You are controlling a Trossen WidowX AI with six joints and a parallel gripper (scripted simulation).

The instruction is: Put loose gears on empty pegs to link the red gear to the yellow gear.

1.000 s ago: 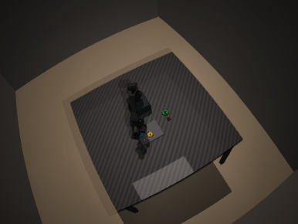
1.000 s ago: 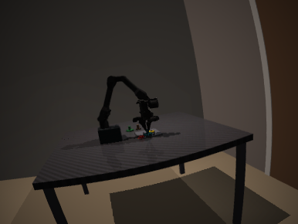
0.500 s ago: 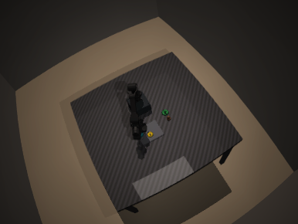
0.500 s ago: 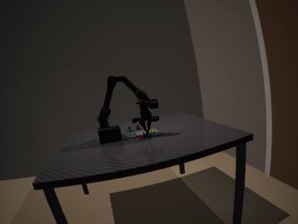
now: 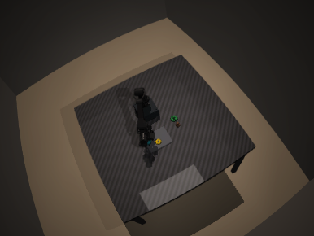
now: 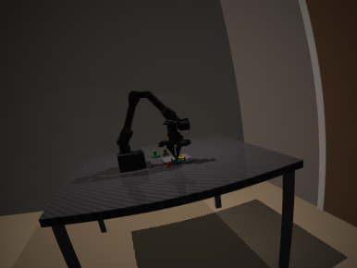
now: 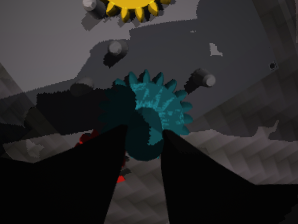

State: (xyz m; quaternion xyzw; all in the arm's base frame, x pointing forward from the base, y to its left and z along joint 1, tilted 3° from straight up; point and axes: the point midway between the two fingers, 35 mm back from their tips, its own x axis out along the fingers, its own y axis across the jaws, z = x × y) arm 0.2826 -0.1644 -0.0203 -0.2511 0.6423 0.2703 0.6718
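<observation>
My gripper tip is 1 cm above the teal gear. Round my gripper tip: brown gear: 2 cm ahead, 30 cm to the left, 2 cm below; yellow gear: 5 cm ahead, 7 cm to the left, 2 cm below; red gear: 5 cm behind, 2 cm below.
</observation>
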